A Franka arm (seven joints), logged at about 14 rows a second.
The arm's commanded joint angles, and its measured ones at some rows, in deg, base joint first. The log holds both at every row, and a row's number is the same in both.
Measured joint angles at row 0:
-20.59 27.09 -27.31 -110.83 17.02 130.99 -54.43
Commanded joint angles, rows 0 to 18:
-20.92 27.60 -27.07 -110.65 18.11 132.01 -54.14
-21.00 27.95 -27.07 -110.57 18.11 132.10 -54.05
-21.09 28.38 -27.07 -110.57 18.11 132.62 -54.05
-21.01 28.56 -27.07 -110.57 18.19 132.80 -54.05
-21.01 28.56 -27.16 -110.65 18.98 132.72 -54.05
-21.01 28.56 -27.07 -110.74 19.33 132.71 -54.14
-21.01 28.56 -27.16 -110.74 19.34 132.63 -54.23
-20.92 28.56 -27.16 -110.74 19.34 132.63 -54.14
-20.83 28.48 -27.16 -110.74 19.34 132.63 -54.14
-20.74 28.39 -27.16 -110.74 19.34 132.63 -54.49
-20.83 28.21 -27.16 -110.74 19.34 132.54 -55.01
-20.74 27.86 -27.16 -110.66 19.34 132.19 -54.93
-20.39 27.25 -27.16 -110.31 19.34 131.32 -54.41
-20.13 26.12 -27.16 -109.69 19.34 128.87 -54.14
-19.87 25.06 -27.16 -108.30 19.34 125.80 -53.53
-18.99 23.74 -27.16 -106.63 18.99 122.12 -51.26
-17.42 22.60 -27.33 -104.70 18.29 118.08 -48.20
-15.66 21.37 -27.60 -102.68 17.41 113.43 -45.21
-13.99 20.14 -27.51 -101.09 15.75 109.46 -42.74
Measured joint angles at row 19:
-17.27 23.34 -27.11 -103.60 17.97 116.21 -48.05
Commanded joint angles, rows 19 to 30:
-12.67 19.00 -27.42 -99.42 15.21 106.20 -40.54
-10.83 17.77 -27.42 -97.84 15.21 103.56 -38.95
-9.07 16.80 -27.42 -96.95 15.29 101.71 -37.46
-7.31 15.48 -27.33 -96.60 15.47 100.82 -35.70
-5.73 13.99 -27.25 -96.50 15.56 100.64 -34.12
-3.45 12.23 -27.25 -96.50 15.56 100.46 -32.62
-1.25 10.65 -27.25 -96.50 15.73 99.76 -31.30
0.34 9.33 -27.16 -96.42 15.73 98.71 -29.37
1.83 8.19 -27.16 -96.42 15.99 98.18 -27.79
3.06 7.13 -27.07 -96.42 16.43 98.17 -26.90
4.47 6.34 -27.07 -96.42 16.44 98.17 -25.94
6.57 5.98 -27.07 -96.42 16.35 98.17 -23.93
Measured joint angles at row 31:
3.53 7.93 -26.53 -95.87 16.43 99.06 -27.14
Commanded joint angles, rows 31 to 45:
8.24 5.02 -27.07 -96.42 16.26 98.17 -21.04
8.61 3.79 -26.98 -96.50 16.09 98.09 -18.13
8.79 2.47 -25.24 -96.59 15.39 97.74 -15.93
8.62 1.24 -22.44 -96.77 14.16 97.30 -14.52
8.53 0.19 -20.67 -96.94 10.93 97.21 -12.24
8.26 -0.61 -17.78 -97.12 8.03 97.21 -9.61
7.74 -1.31 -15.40 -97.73 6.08 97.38 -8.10
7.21 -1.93 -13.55 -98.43 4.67 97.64 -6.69
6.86 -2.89 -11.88 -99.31 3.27 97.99 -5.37
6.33 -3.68 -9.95 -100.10 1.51 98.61 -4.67
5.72 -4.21 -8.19 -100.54 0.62 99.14 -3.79
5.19 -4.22 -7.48 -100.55 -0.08 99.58 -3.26
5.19 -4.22 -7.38 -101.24 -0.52 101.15 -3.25
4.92 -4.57 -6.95 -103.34 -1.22 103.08 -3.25
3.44 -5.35 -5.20 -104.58 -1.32 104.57 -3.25
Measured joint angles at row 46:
5.89 -2.72 -7.82 -100.25 -0.04 101.26 -4.26
